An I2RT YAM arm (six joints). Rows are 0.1 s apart.
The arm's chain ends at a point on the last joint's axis. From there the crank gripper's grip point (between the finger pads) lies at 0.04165 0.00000 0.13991 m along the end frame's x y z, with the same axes.
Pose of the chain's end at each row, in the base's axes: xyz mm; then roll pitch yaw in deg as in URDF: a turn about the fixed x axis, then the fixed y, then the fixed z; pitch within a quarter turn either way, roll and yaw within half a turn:
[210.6 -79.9 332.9 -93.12 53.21 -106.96]
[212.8 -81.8 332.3 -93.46 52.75 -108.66]
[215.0 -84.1 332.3 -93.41 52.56 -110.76]
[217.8 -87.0 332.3 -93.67 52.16 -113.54]
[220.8 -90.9 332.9 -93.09 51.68 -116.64]
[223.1 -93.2 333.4 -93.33 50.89 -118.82]
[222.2 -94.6 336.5 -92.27 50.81 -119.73]
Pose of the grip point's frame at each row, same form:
[338.7 -138.7 295.0 -93.12 53.21 -106.96]
[339.2 -144.0 294.0 -93.46 52.75 -108.66]
[339.0 -151.1 294.2 -93.41 52.56 -110.76]
[338.4 -159.7 293.9 -93.67 52.16 -113.54]
[336.7 -171.3 295.5 -93.09 51.68 -116.64]
[335.8 -178.0 296.0 -93.33 50.89 -118.82]
[332.7 -183.1 300.7 -92.27 50.81 -119.73]

